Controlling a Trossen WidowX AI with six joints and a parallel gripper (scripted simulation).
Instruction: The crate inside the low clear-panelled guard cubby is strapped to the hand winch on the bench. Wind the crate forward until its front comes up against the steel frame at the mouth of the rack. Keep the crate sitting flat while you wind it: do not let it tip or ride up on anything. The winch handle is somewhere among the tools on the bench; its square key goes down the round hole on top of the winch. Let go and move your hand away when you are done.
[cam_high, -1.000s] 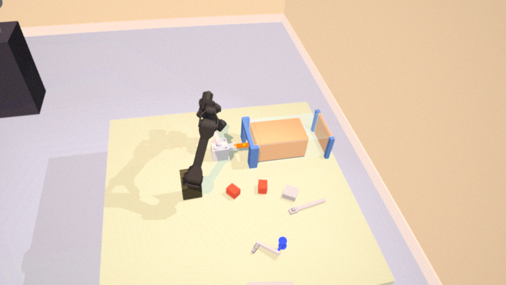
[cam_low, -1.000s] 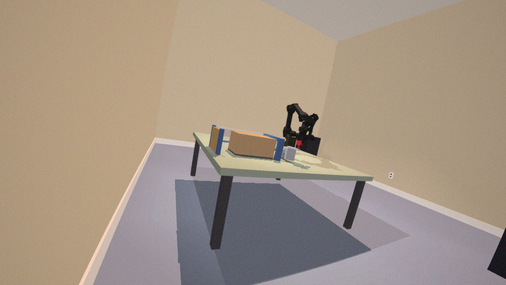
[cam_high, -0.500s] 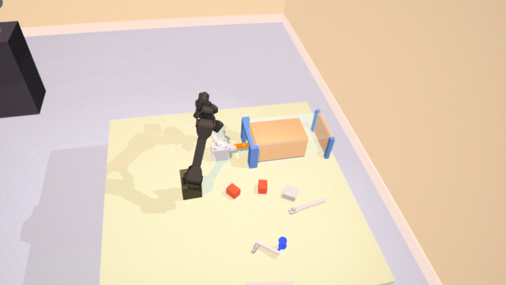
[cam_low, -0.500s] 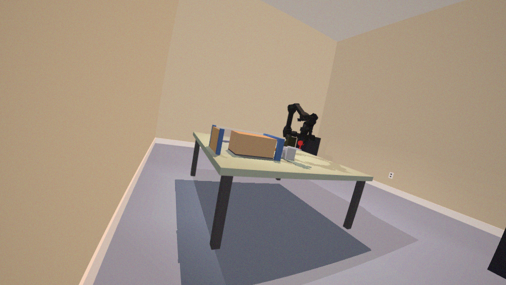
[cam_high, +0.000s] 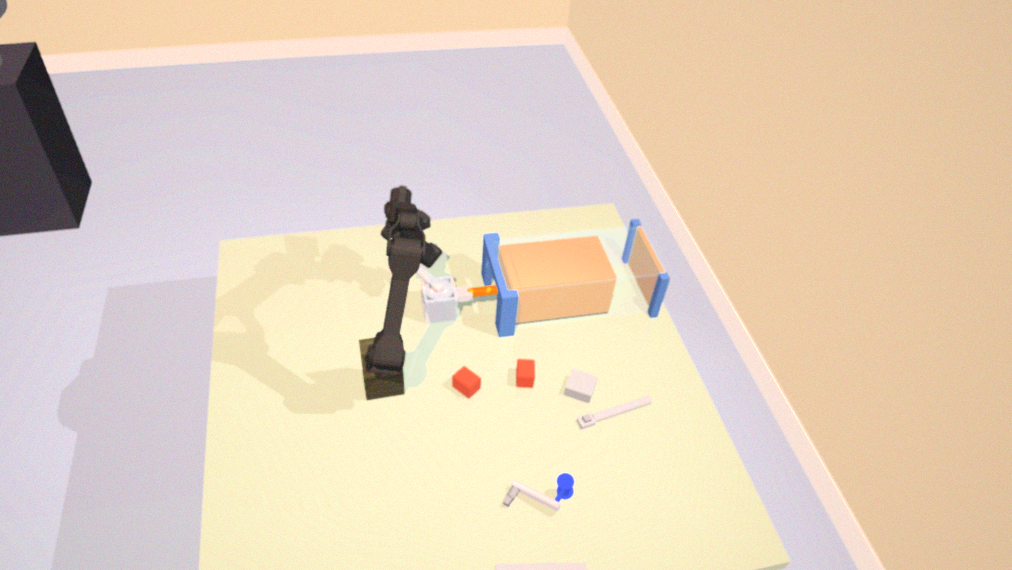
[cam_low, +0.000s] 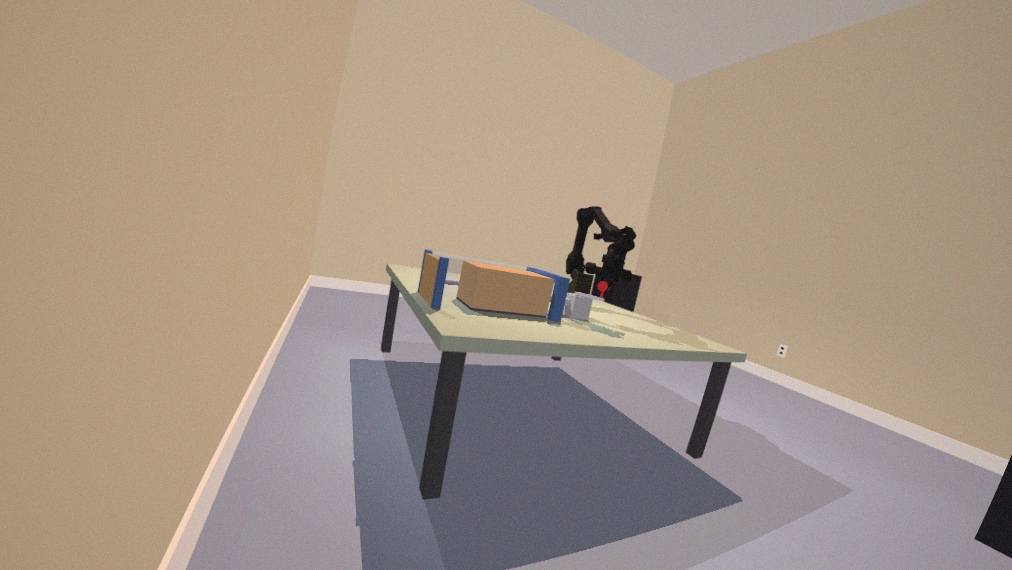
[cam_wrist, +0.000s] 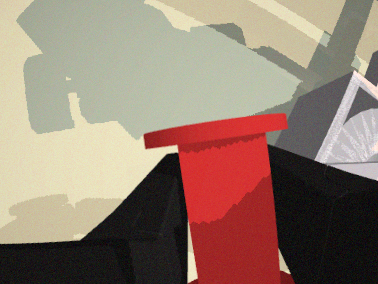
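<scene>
My gripper tip is 10 mm short of the red-knobbed handle, 40 mm to the left of it and 30 mm above it. From my gripper tip the other things lie so: winch: 20 mm ahead, 100 mm to the right, 100 mm below; red spool grip: 10 mm behind, 10 mm to the right; blue steel frame: 200 mm ahead, 100 mm to the right, 30 mm below.
</scene>
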